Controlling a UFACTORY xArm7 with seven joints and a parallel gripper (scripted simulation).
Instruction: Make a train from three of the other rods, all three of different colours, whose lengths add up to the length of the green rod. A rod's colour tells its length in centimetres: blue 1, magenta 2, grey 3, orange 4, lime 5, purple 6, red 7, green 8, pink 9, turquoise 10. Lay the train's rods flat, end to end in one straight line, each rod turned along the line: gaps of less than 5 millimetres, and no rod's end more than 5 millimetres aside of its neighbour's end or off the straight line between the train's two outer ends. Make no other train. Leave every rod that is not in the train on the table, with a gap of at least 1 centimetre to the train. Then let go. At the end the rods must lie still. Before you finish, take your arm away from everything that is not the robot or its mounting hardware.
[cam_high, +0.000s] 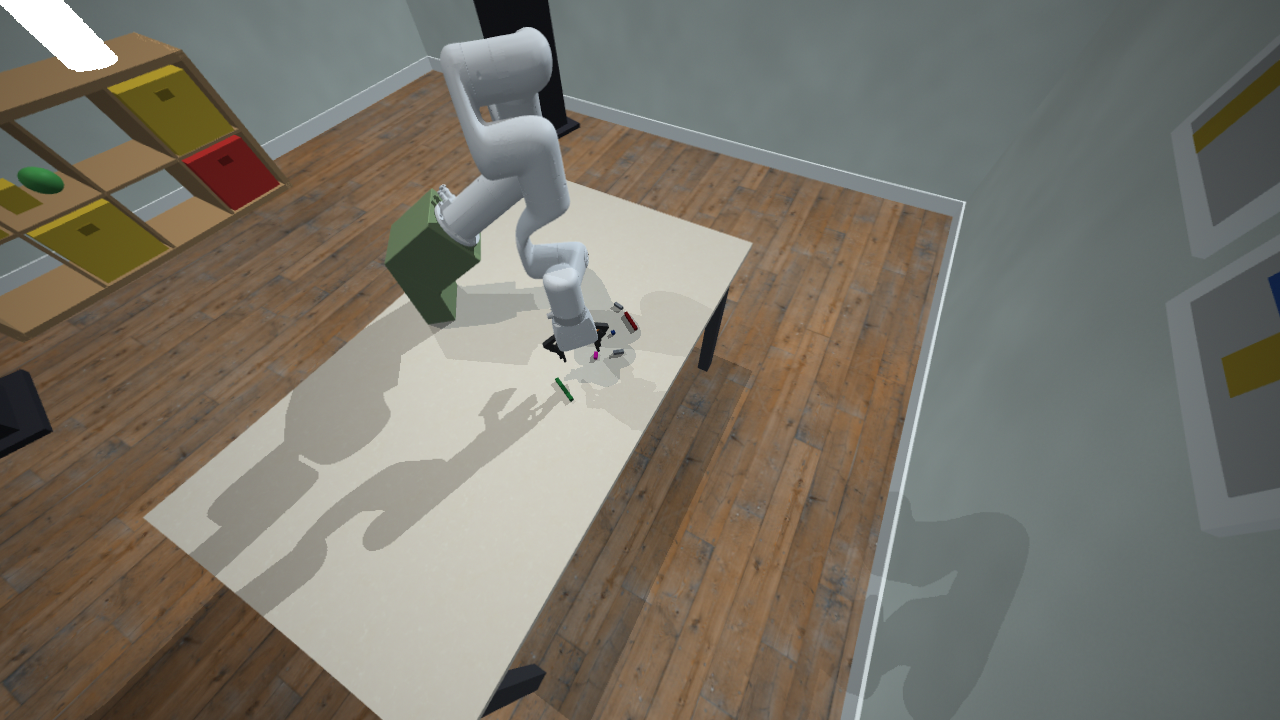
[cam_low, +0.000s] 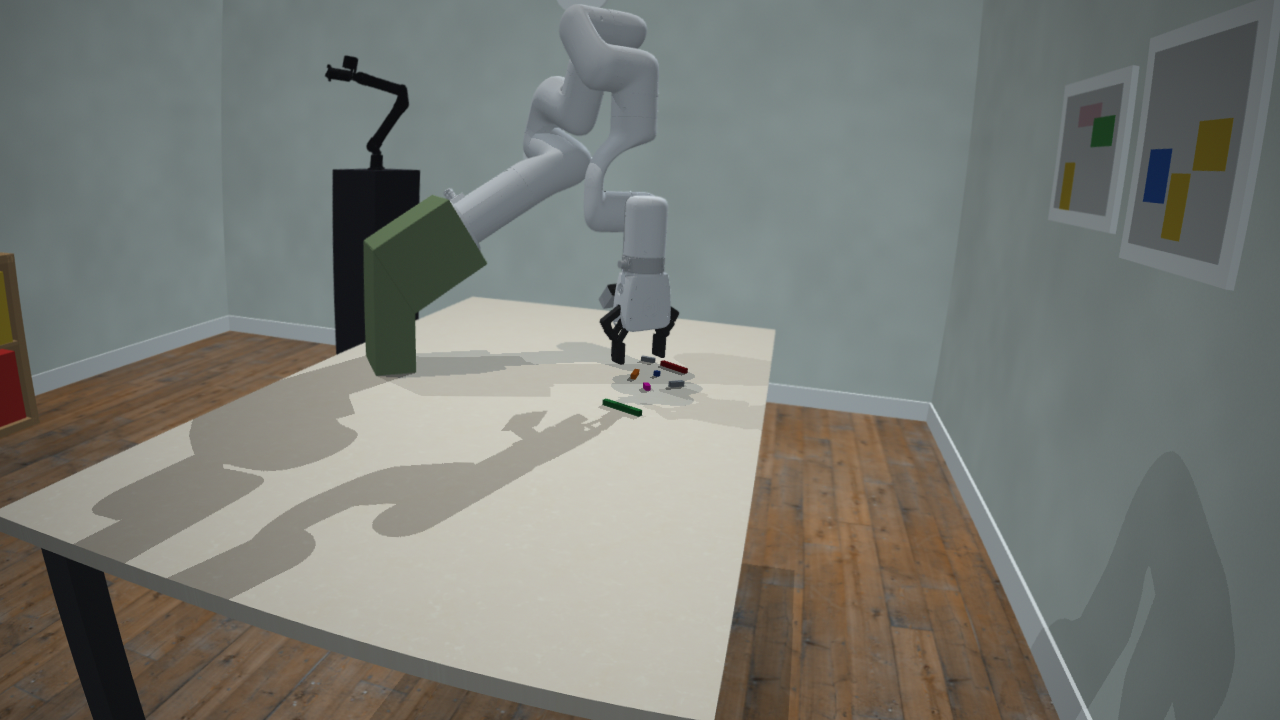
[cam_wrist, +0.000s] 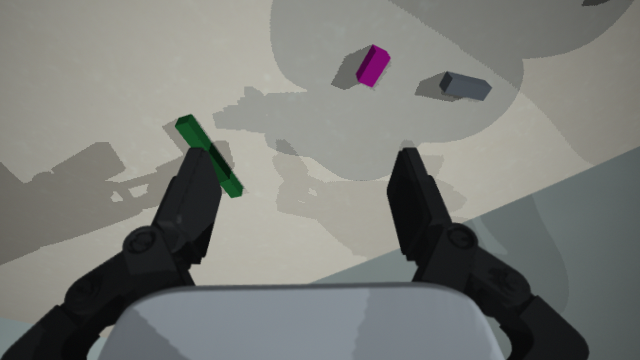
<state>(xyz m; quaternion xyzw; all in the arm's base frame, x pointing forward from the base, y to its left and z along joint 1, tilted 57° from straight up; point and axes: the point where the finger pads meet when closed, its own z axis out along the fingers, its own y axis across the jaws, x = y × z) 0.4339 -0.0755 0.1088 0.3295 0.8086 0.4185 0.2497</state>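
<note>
The blue rod is 14 cm to the left of my hand, 7 cm below it and 2 cm behind it. Round my hand: magenta rod 7 cm below, 5 cm to the left; orange rod 11 cm to the left, 7 cm below, 5 cm behind; green rod 9 cm to the right, 7 cm below, 2 cm ahead.
</note>
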